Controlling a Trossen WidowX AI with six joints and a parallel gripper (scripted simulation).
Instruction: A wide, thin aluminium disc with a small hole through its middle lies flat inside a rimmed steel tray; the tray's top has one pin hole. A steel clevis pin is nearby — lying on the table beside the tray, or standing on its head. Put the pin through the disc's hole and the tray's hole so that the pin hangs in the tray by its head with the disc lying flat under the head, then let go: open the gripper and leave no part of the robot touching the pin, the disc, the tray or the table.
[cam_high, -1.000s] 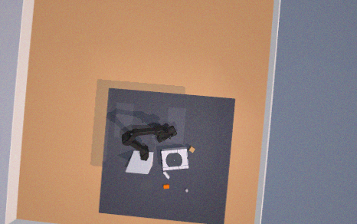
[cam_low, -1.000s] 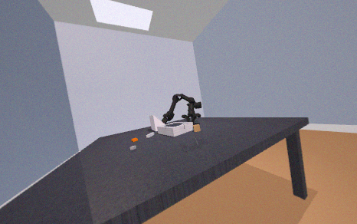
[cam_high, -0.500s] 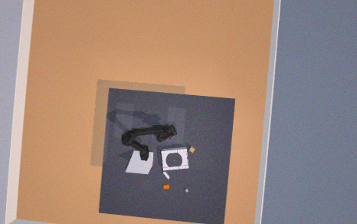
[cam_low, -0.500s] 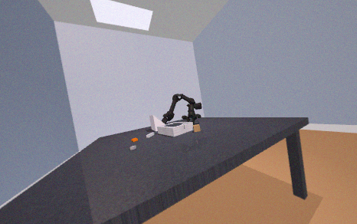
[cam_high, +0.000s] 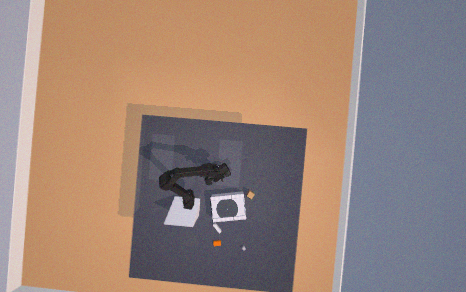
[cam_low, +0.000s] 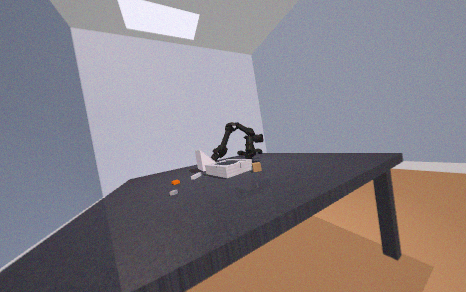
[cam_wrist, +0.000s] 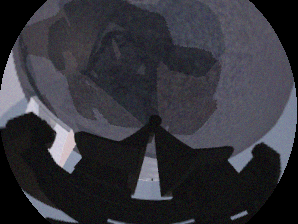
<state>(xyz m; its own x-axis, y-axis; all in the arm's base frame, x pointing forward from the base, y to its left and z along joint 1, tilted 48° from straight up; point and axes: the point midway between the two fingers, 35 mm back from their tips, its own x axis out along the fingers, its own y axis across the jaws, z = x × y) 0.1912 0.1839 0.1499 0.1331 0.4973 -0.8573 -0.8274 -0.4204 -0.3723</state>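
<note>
Now: the grey aluminium disc 9 cm ahead of my gripper tip, 21 cm to the right of it and 5 cm above it. From my gripper tip the other things lie so: clevis pin (1 cm to the right); tan block (24 cm ahead, 9 cm to the right, 2 cm above); rimmed tray (9 cm ahead, 20 cm to the right, 4 cm above).
</note>
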